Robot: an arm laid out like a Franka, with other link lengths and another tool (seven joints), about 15 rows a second.
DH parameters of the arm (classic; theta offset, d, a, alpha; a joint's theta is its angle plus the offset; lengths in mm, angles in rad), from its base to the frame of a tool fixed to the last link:
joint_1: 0 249.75 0 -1.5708
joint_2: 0 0 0 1.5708
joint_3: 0 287.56 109.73 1.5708
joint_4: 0 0 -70.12 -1.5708
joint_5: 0 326.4 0 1.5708
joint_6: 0 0 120.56 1.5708
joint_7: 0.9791 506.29 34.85 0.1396
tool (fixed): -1.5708 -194.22 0 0
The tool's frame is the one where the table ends.
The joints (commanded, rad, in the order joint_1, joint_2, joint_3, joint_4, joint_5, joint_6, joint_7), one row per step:
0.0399 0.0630 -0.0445 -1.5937 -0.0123 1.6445 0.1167
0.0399 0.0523 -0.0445 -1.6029 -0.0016 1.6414 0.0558
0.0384 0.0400 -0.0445 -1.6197 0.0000 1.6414 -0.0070
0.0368 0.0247 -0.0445 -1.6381 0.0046 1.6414 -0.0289
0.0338 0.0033 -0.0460 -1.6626 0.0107 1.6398 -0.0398
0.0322 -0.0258 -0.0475 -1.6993 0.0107 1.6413 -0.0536
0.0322 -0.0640 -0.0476 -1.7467 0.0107 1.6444 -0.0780
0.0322 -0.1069 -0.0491 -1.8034 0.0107 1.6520 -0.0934
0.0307 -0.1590 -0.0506 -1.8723 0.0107 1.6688 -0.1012
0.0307 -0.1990 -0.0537 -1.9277 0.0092 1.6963 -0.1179
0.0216 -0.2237 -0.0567 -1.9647 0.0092 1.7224 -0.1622
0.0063 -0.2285 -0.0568 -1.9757 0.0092 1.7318 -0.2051
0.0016 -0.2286 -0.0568 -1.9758 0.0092 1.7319 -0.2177
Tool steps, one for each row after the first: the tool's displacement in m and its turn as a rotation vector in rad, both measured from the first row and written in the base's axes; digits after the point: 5 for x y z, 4 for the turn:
-0.00095 0.00283 0.00112 0.0119 0.0021 0.0599
-0.00297 0.00221 0.00049 0.0152 0.0071 0.1210
-0.00729 0.00268 0.00068 0.0210 0.0099 0.1409
-0.01452 0.00207 0.00124 0.0286 0.0140 0.1467
-0.02412 0.00049 0.00106 0.0308 0.0200 0.1573
-0.03582 0.00063 0.00089 0.0338 0.0259 0.1816
-0.04946 0.00015 -0.00087 0.0371 0.0319 0.1955
-0.06442 -0.00095 -0.00295 0.0401 0.0316 0.2006
-0.07176 -0.00260 -0.00459 0.0401 0.0194 0.2147
-0.07340 -0.00827 -0.00609 0.0409 0.0051 0.2471
-0.07284 -0.01569 -0.00762 0.0412 0.0014 0.2746
-0.07260 -0.01797 -0.00761 0.0413 0.0011 0.2825

